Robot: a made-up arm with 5 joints.
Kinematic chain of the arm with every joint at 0, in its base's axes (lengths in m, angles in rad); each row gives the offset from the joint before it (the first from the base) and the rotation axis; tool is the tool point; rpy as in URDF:
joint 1: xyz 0.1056 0 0.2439 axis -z
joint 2: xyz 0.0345 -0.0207 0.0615 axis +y
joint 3: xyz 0.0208 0 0.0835 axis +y
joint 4: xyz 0.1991 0 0.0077 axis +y
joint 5: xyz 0.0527 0.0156 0 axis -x
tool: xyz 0 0 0 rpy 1.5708 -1.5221 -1.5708
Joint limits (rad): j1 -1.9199..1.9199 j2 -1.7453..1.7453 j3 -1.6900..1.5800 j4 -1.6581..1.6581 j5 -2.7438..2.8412
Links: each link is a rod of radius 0.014 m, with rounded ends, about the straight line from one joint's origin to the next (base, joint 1, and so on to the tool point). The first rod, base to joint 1, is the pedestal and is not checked.
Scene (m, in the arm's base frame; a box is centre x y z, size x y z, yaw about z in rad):
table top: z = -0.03
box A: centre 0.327 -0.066 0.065 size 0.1 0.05 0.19 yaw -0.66
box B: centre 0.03 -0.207 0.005 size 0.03 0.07 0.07 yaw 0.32
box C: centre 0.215 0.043 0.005 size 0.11 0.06 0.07 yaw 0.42
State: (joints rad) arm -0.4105 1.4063 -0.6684 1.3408 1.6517
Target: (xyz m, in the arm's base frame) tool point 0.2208 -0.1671 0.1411
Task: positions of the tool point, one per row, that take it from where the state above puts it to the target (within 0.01 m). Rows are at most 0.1 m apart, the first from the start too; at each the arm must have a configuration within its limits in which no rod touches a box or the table.
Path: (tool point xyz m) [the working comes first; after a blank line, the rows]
Joints at the target: 0.9421 1.1306 -0.2205 1.6581 1.6517
Straight joint move there: touches box A.

1: 0.3512 0.0406 0.1583
2: 0.3484 -0.0152 0.1912
3: 0.3270 -0.0660 0.2211
4: 0.3022 -0.1113 0.1943
5: 0.2654 -0.1462 0.1674
6: 0.2208 -0.1671 0.1411

